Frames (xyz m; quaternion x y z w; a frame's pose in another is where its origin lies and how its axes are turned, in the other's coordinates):
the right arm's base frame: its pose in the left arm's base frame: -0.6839 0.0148 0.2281 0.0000 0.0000 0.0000 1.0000
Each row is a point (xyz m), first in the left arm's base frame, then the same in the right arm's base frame.
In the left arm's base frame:
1: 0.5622 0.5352 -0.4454
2: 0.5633 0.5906 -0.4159
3: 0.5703 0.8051 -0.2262
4: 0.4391 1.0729 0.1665
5: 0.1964 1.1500 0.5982
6: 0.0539 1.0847 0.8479
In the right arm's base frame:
1: 1.2461 0.5204 -0.6735
2: 1.2472 0.5758 -0.6440
3: 1.2542 0.7903 -0.4543
4: 1.1230 1.0581 -0.0616
5: 0.8803 1.1352 0.3701
6: 0.7378 1.0699 0.6198

